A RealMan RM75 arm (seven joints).
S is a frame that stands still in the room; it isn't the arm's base.
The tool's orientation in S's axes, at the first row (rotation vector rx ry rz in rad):
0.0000, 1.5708, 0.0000
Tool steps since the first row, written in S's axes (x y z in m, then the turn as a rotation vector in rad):
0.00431, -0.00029, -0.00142, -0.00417, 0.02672, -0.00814
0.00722, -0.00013, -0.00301, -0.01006, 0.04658, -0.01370
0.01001, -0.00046, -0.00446, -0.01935, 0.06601, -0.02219
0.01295, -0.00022, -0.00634, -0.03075, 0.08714, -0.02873
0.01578, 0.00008, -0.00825, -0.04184, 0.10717, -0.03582
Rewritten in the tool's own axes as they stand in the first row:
0.00142, -0.00029, 0.00431, 0.00814, 0.02672, -0.00417
0.00301, -0.00013, 0.00722, 0.01370, 0.04658, -0.01006
0.00446, -0.00046, 0.01001, 0.02219, 0.06601, -0.01935
0.00634, -0.00022, 0.01295, 0.02873, 0.08714, -0.03075
0.00825, 0.00008, 0.01578, 0.03582, 0.10717, -0.04184

